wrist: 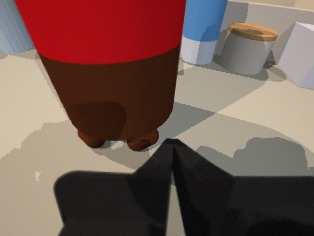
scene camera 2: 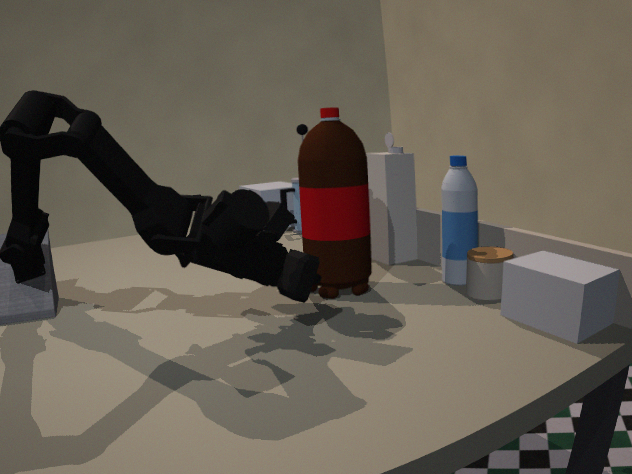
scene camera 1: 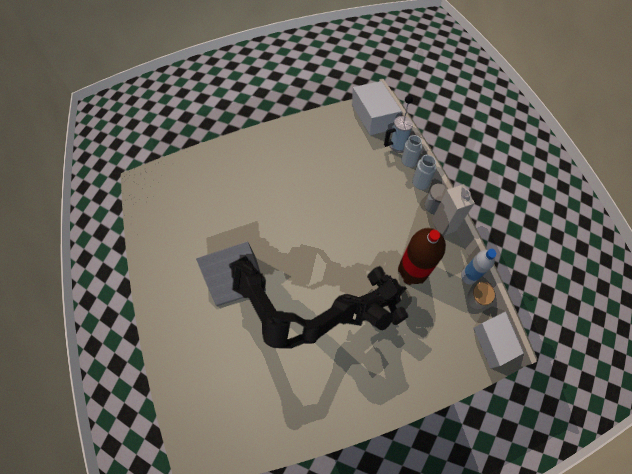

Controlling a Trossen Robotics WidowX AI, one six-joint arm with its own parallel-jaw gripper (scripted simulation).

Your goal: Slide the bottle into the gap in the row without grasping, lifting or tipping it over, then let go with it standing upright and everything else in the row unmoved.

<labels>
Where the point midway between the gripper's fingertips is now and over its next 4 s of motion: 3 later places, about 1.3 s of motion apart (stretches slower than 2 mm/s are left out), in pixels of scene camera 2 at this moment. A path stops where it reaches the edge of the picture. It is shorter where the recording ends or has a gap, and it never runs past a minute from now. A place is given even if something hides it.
My gripper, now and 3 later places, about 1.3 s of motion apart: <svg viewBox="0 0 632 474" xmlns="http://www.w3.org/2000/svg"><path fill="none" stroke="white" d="M319 279L313 282L310 280L307 278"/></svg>
</labels>
